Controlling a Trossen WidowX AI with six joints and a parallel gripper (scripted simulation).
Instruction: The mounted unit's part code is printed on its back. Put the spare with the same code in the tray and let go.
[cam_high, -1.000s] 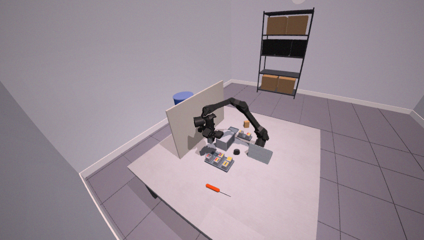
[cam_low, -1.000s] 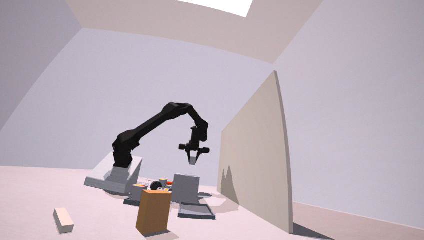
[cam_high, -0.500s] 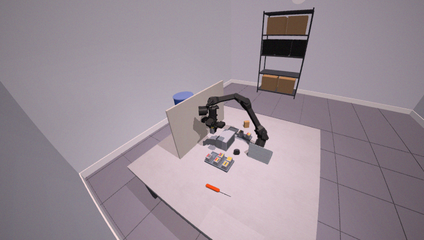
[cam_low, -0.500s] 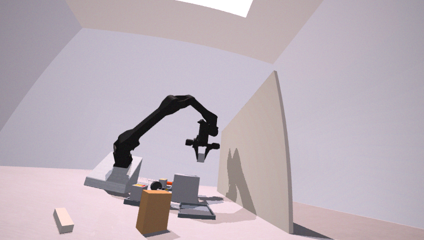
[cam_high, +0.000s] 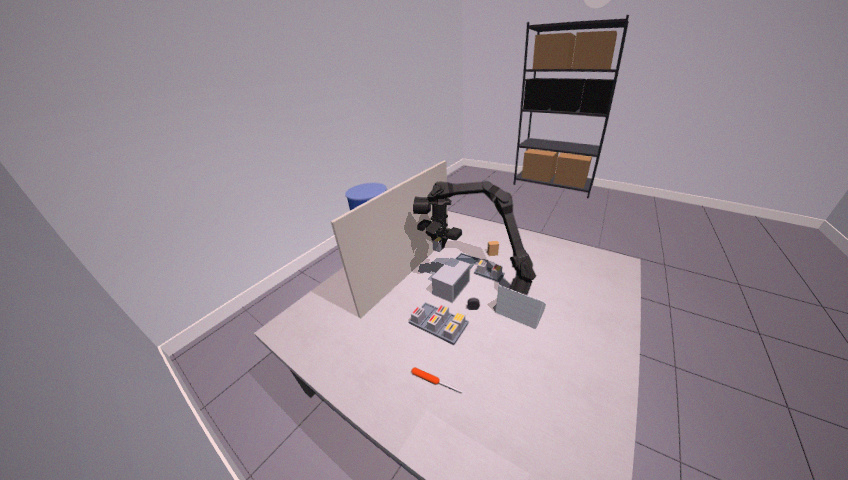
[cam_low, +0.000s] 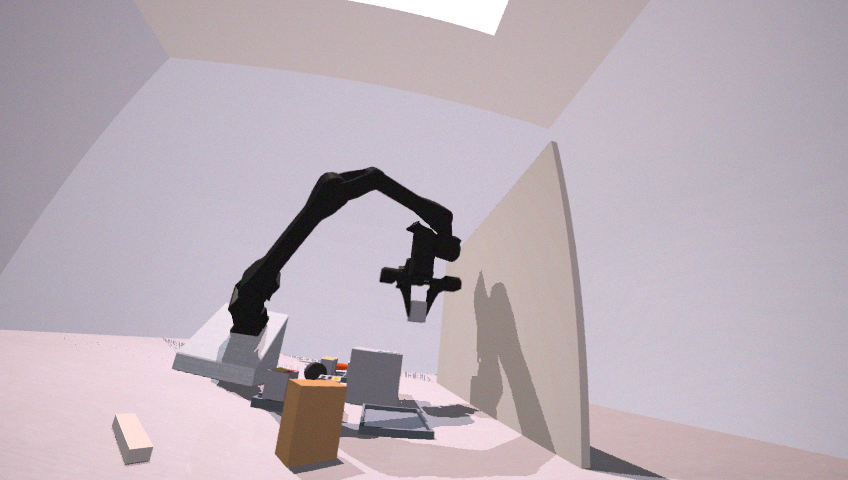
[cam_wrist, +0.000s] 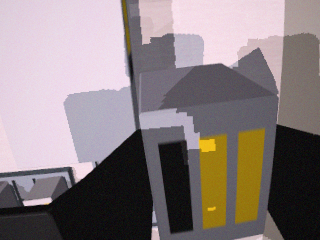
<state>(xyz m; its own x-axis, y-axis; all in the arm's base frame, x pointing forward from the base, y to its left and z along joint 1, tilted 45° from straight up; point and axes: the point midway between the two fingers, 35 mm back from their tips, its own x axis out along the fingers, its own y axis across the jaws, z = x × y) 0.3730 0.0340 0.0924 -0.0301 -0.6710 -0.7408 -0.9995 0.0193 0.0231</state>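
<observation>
Right now the flat grey tray is 4 cm behind my gripper tip, 15 cm to the right of it and 18 cm below it. Round my gripper tip: tall beige board: 16 cm ahead, 2 cm to the left, 4 cm above; rack: 19 cm behind, 14 cm to the right, 18 cm below; grey mounted unit: 7 cm behind, 4 cm to the left, 13 cm below.
</observation>
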